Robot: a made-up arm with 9 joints. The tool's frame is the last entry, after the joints. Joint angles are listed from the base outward.
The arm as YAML. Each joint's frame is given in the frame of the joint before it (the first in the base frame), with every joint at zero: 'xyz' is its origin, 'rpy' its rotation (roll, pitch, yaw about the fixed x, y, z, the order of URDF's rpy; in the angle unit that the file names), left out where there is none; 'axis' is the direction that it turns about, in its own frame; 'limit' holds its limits. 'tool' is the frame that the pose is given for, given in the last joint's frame.
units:
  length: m
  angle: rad
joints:
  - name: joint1
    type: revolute
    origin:
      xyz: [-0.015, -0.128, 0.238]
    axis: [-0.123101, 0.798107, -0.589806]
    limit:
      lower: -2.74
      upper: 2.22
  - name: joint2
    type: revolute
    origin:
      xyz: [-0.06, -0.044, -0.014]
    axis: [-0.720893, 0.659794, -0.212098]
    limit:
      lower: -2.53
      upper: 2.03
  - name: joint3
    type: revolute
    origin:
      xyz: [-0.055, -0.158, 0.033]
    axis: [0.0, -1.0, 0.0]
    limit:
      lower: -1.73
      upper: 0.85
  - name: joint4
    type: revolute
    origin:
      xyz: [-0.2, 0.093, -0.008]
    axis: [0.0, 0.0, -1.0]
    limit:
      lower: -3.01
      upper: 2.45
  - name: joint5
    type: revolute
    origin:
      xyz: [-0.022, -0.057, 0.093]
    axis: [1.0, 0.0, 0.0]
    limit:
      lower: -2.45
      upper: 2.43
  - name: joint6
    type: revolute
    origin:
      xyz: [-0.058, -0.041, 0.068]
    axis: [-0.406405, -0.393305, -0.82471]
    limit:
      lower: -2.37
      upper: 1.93
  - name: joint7
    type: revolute
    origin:
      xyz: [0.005, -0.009, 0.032]
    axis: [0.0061, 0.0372, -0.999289]
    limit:
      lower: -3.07
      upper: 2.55
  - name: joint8
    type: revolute
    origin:
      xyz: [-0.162, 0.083, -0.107]
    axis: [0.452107, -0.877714, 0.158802]
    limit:
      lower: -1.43
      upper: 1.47
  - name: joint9
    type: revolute
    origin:
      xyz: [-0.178, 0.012, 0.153]
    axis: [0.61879, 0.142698, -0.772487]
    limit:
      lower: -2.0
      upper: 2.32
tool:
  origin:
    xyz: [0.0, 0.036, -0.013]
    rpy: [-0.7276, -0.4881, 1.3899]
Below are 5 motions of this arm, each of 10 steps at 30 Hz.
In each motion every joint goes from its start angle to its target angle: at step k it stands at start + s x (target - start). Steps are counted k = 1, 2, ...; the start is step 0. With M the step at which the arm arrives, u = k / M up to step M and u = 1 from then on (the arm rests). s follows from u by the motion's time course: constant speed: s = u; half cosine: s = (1 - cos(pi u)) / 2; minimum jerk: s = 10 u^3 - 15 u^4 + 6 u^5.
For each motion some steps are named. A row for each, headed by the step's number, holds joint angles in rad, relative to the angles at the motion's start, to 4 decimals.
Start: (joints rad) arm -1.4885 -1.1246 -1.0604 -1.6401 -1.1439 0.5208 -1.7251 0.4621 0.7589
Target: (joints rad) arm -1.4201 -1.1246 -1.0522 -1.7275 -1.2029 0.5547 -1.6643 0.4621 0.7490
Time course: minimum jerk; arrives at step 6
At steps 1, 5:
1: 0.0024 0.0000 0.0003 -0.0031 -0.0021 0.0012 0.0022 0.0000 -0.0004
5: 0.0660 0.0000 0.0079 -0.0843 -0.0569 0.0327 0.0586 0.0000 -0.0095

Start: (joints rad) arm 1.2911 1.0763 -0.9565 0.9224 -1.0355 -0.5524 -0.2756 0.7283 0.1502
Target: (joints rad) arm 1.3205 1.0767 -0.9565 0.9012 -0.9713 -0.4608 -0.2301 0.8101 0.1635
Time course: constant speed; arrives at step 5
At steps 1, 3, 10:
1: 0.0059 0.0001 0.0000 -0.0042 0.0128 0.0183 0.0091 0.0164 0.0027
3: 0.0176 0.0002 0.0000 -0.0127 0.0385 0.0550 0.0273 0.0491 0.0080
10: 0.0294 0.0004 0.0000 -0.0212 0.0642 0.0916 0.0455 0.0818 0.0133

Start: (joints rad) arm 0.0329 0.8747 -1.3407 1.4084 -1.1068 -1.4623 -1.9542 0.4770 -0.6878
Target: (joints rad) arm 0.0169 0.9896 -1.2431 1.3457 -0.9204 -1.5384 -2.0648 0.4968 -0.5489
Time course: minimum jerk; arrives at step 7
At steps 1, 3, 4, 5, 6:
1: -0.0004 0.0027 0.0023 -0.0015 0.0043 -0.0018 -0.0026 0.0005 0.0032
3: -0.0059 0.0423 0.0359 -0.0231 0.0686 -0.0280 -0.0407 0.0073 0.0511
4: -0.0101 0.0726 0.0617 -0.0396 0.1178 -0.0481 -0.0699 0.0125 0.0878
5: -0.0137 0.0983 0.0835 -0.0536 0.1594 -0.0651 -0.0946 0.0169 0.1188
6: -0.0156 0.1122 0.0953 -0.0612 0.1821 -0.0743 -0.1080 0.0193 0.1357

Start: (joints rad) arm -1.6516 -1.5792 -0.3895 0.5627 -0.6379 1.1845 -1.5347 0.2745 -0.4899
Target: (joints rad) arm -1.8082 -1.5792 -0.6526 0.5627 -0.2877 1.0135 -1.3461 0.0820 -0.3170
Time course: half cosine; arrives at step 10
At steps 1, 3, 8, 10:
1: -0.0038 0.0000 -0.0064 0.0000 0.0086 -0.0042 0.0046 -0.0047 0.0042
3: -0.0323 0.0000 -0.0542 0.0000 0.0722 -0.0352 0.0389 -0.0397 0.0356
8: -0.1416 0.0000 -0.2380 0.0000 0.3168 -0.1547 0.1706 -0.1741 0.1564
10: -0.1566 0.0000 -0.2631 0.0000 0.3502 -0.1710 0.1886 -0.1925 0.1729

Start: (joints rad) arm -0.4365 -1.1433 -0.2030 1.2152 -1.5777 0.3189 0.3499 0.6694 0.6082
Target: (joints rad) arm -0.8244 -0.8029 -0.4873 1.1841 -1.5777 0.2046 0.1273 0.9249 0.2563
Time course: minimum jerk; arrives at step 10
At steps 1, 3, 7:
1: -0.0033 0.0029 -0.0024 -0.0003 0.0000 -0.0010 -0.0019 0.0022 -0.0030
3: -0.0633 0.0555 -0.0464 -0.0051 0.0000 -0.0186 -0.0363 0.0417 -0.0574
7: -0.3246 0.2849 -0.2379 -0.0260 0.0000 -0.0957 -0.1863 0.2138 -0.2945

